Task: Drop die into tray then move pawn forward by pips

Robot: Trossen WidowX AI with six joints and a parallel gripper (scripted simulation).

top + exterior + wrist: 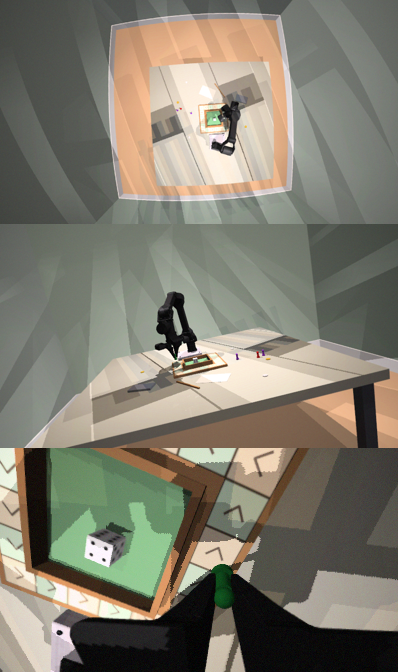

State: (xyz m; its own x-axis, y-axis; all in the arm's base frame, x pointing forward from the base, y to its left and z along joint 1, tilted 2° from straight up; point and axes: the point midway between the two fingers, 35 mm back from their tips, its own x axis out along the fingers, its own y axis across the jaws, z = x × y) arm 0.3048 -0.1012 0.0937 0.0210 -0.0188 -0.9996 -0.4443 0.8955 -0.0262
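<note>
Now: the green dice tray 40 mm behind my gripper tip, 110 mm to the left of it and 70 mm below it. Also, from my gripper tip: die (50 mm behind, 100 mm to the left, 50 mm below); grey card (150 mm ahead, 180 mm to the right, 70 mm below); green pawn (10 mm above).
</note>
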